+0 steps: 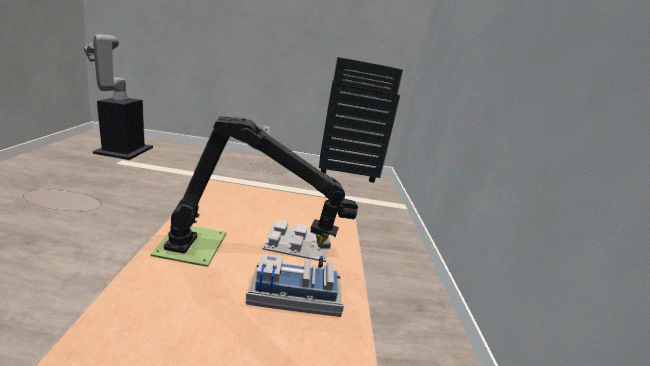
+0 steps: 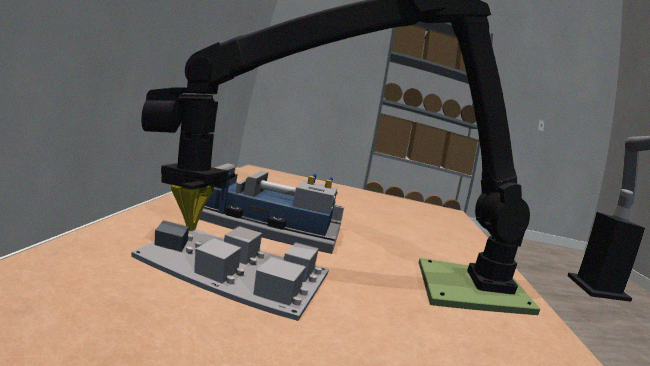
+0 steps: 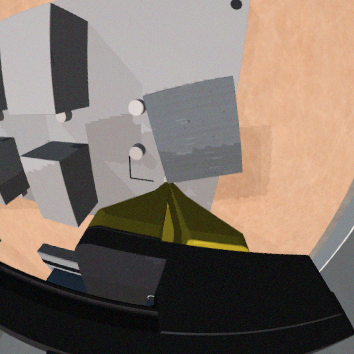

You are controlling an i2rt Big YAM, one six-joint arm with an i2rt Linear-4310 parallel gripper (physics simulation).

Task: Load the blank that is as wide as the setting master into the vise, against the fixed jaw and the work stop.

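Pixels of known places: gripper, between the fingertips: point(image 1: 319, 247) point(image 2: 191, 230) point(image 3: 167, 189); arm's base, origin of its link: point(image 1: 181, 242) point(image 2: 490, 281).
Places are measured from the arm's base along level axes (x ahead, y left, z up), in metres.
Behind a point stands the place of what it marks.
Observation:
My gripper point(image 1: 320, 243) @[x 0.523, y 0.108, z 0.012 m] point(image 2: 192, 229) @[x 0.523, y 0.108, z 0.012 m] point(image 3: 167, 189) @[x 0.523, y 0.108, z 0.012 m] is shut and empty, its yellow fingertips together beside the near edge of a darker grey block point(image 2: 171, 235) @[x 0.528, y 0.177, z 0.019 m] point(image 3: 196, 131) @[x 0.540, y 0.154, z 0.022 m]. This block sits askew at one end of the grey plate point(image 1: 280, 250) @[x 0.375, y 0.066, z -0.003 m] point(image 2: 150, 254) @[x 0.541, y 0.222, z -0.003 m] point(image 3: 190, 45) @[x 0.534, y 0.203, z -0.003 m]. Several lighter grey blocks, among them one point(image 2: 217, 259) @[x 0.430, y 0.227, z 0.028 m] point(image 3: 30, 60) @[x 0.448, y 0.197, z 0.032 m] and another point(image 2: 243, 244) @[x 0.423, y 0.137, z 0.027 m] point(image 3: 47, 185) @[x 0.436, y 0.115, z 0.033 m], stand upright on the plate by small pins. The blue vise point(image 1: 295, 287) @[x 0.459, y -0.177, z 0.047 m] point(image 2: 280, 215) @[x 0.417, y -0.069, z 0.029 m] has a gap between its movable jaw point(image 1: 306, 272) point(image 2: 256, 183) and fixed jaw point(image 1: 329, 276). A dark post point(image 1: 320, 261) @[x 0.527, y -0.073, z 0.083 m], perhaps the work stop, stands beside it.
The vise stands on a grey base point(image 1: 295, 303) @[x 0.467, y -0.223, z 0.026 m] close beside the plate. Its cylinder block point(image 1: 270, 270) @[x 0.374, y -0.161, z 0.085 m] point(image 2: 316, 196) @[x 0.361, y -0.081, z 0.075 m] carries fittings and blue hoses. The arm's green base plate point(image 1: 212, 242) @[x 0.111, y 0.036, z 0.000 m] point(image 2: 450, 287) @[x 0.098, y 0.064, z 0.001 m] is at the other side of the table. A wall point(image 1: 525, 150) rises beyond the table's side.

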